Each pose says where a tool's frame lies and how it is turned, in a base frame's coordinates. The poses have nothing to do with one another.
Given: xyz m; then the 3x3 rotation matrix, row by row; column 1 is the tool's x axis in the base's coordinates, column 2 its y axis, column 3 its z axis. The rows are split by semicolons.
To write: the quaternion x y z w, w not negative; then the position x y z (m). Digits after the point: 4 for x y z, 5 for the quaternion. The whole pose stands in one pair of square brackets.
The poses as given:
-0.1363 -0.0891 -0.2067; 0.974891 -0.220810 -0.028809; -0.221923 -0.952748 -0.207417; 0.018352 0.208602 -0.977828
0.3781 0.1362 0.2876; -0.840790 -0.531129 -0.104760; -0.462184 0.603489 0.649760; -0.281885 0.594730 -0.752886
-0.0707 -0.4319 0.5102; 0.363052 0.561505 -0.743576; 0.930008 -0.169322 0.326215; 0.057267 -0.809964 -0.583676
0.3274 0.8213 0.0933; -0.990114 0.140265 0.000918; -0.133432 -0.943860 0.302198; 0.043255 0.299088 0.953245
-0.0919 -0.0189 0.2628; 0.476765 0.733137 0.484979; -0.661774 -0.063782 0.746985; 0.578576 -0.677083 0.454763
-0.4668 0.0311 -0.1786; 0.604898 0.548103 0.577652; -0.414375 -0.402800 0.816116; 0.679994 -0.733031 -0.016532
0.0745 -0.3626 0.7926; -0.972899 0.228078 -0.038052; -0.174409 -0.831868 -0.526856; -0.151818 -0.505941 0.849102
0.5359 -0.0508 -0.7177; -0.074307 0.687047 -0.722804; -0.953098 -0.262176 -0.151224; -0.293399 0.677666 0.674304
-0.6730 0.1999 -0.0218; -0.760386 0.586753 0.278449; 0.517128 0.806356 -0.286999; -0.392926 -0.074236 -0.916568
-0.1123 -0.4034 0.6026; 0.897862 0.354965 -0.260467; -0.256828 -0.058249 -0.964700; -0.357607 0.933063 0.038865
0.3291 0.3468 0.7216; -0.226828 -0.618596 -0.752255; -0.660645 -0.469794 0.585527; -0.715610 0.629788 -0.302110
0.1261 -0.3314 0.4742; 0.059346 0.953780 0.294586; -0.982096 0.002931 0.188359; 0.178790 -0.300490 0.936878
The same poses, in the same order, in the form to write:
[0.98811 -0.11201 -0.00265 0.10526 -0.1363 -0.0891 -0.2067]
[-0.27776 0.89403 0.34800 0.04953 0.3781 0.1362 0.2876]
[-0.72733 -0.51267 0.23590 0.39053 -0.0707 -0.4319 0.5102]
[-0.01120 -0.15249 -0.98580 0.06941 0.3274 0.8213 0.0933]
[-0.52100 -0.03424 -0.51034 0.68333 -0.0919 -0.0189 0.2628]
[-0.71138 -0.04700 -0.44198 0.54442 -0.4668 0.0311 -0.1786]
[0.04966 0.27015 -0.95575 0.10528 0.0745 -0.3626 0.7926]
[0.35832 -0.18563 -0.70901 0.57832 0.5359 -0.0508 -0.7177]
[0.29573 0.93318 -0.09678 0.17986 -0.6730 0.1999 -0.0218]
[0.69232 0.03544 -0.22319 0.68529 -0.1123 -0.4034 0.6026]
[0.62151 -0.51457 -0.59045 0.01780 0.3291 0.3468 0.7216]
[-0.17287 0.04095 -0.68458 0.70696 0.1261 -0.3314 0.4742]

